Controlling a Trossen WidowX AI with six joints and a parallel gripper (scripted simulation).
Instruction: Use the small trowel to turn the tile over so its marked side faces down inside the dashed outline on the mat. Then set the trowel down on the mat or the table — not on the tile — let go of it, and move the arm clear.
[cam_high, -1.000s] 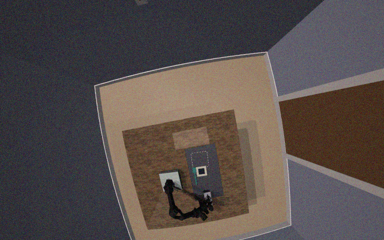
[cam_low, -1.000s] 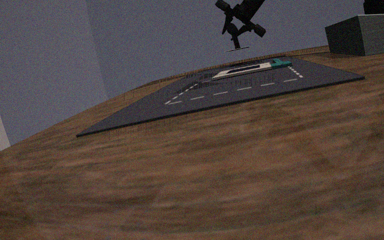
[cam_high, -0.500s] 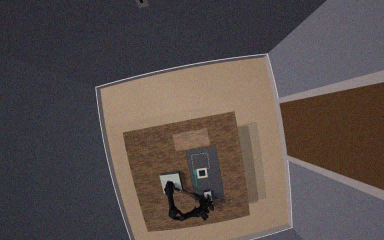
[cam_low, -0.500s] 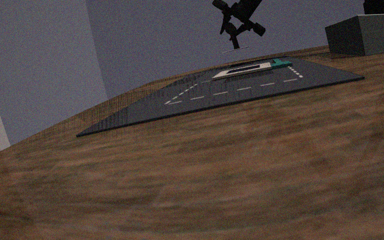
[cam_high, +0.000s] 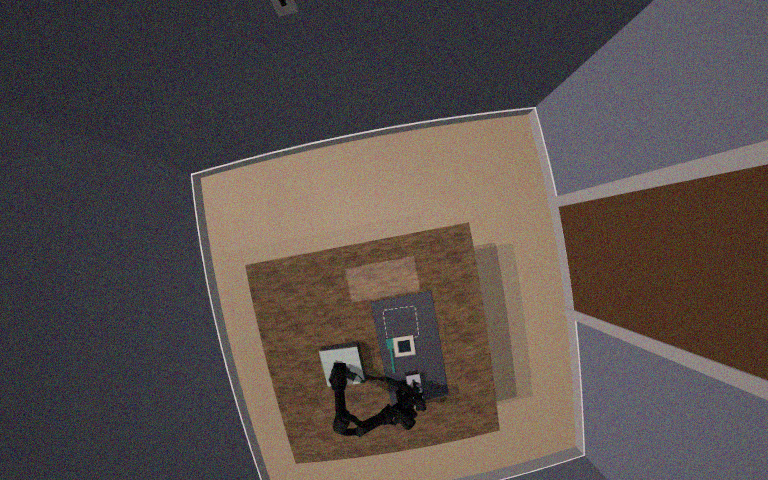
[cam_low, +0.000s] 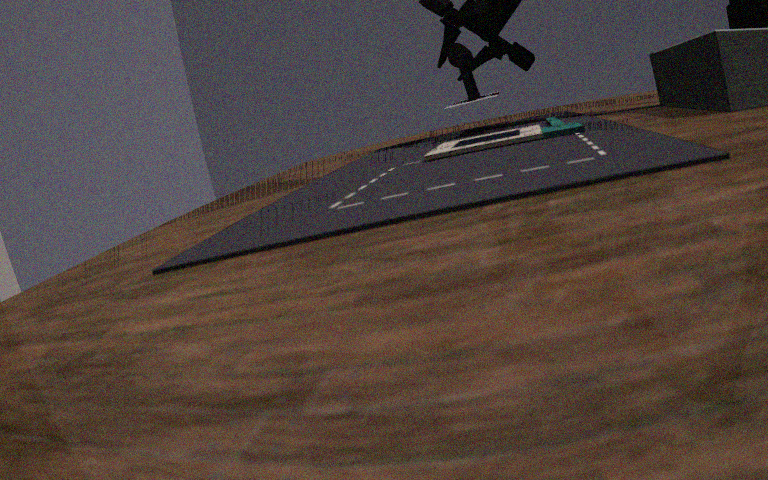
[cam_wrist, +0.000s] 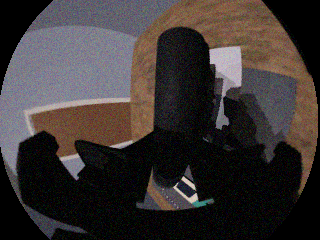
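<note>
Now: gripper tip 230 mm to the right of the tile, 90 mm above it and 80 mm past it. Also, from my gripper tip: teal-handled trowel (190 mm to the left, 160 mm behind, 90 mm below).
</note>
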